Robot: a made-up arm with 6 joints.
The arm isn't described. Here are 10 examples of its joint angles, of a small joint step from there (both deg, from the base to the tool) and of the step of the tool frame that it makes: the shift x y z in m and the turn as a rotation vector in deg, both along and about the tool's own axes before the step.
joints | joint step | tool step
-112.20 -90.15 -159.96 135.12 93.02 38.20 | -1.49 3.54 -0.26 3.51 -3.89 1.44 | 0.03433 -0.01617 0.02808 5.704 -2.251 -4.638
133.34 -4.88 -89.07 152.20 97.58 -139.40 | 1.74 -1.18 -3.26 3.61 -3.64 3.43 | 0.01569 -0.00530 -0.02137 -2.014 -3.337 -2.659
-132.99 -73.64 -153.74 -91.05 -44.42 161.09 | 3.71 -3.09 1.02 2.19 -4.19 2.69 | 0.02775 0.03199 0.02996 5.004 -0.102 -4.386
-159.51 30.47 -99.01 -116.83 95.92 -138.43 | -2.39 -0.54 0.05 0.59 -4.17 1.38 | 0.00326 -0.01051 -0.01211 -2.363 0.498 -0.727
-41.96 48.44 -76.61 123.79 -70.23 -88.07 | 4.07 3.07 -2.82 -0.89 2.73 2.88 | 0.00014 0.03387 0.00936 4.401 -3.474 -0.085
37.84 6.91 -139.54 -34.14 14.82 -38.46 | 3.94 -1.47 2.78 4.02 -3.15 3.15 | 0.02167 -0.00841 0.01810 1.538 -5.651 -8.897
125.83 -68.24 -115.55 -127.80 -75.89 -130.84 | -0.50 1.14 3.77 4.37 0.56 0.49 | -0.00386 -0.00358 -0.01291 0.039 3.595 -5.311
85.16 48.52 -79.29 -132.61 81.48 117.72 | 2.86 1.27 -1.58 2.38 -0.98 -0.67 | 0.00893 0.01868 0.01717 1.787 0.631 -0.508
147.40 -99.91 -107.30 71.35 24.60 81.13 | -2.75 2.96 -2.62 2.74 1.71 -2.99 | -0.00208 -0.02239 -0.02892 -2.926 0.705 2.747
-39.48 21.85 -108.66 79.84 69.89 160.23 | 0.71 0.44 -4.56 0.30 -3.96 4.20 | -0.01699 -0.02523 0.00706 -0.544 4.345 -0.431
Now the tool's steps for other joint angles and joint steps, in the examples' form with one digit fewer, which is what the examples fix.
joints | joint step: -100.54 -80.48 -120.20 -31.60 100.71 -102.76 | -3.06 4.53 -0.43 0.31 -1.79 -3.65
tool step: 0.0253 -0.0231 -0.0171 1.93 2.66 6.14
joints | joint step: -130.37 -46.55 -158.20 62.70 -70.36 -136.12 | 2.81 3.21 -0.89 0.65 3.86 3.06
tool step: -0.0154 0.0368 -0.0099 5.55 0.07 -1.85
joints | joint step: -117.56 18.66 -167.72 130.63 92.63 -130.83 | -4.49 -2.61 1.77 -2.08 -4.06 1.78
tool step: 0.0027 -0.0177 0.0105 -0.21 7.97 0.26
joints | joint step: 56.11 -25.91 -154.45 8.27 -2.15 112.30 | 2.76 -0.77 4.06 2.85 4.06 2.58
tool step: 0.0328 -0.0207 -0.0166 -6.50 -3.39 -8.19
